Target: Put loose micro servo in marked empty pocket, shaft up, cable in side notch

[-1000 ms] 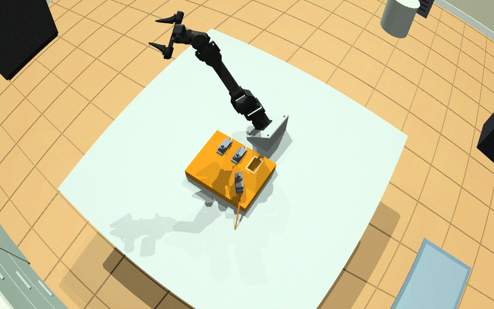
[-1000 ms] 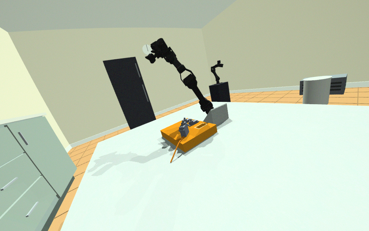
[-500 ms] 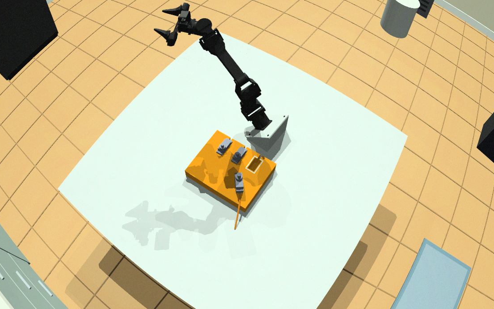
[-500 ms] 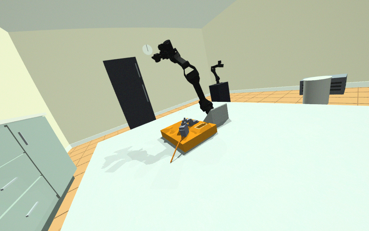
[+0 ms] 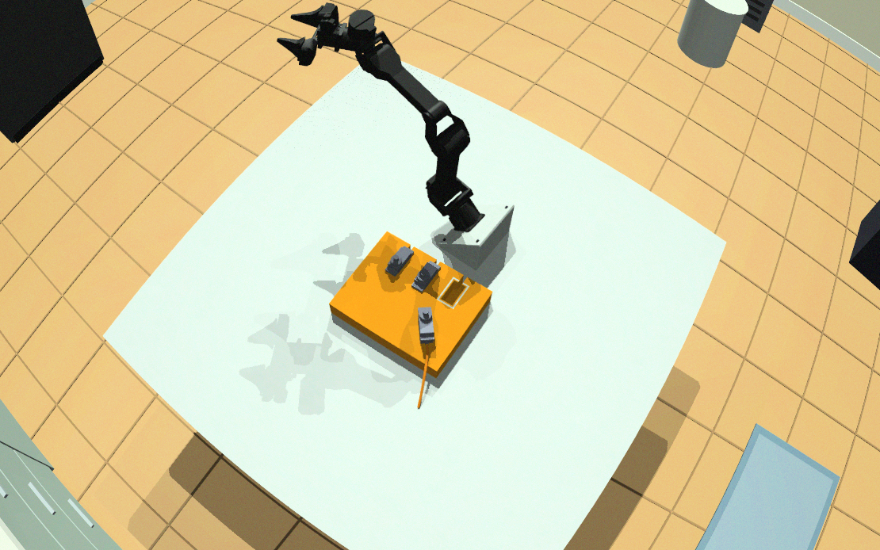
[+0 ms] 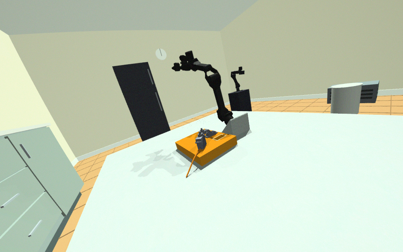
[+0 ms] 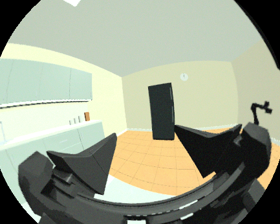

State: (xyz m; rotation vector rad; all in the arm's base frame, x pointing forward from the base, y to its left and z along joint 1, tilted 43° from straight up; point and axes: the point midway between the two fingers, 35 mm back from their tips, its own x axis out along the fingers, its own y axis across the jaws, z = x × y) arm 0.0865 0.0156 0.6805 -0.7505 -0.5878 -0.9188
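The orange deck lies 170 mm ahead of my gripper tip, 510 mm to the left of it and 530 mm below it.
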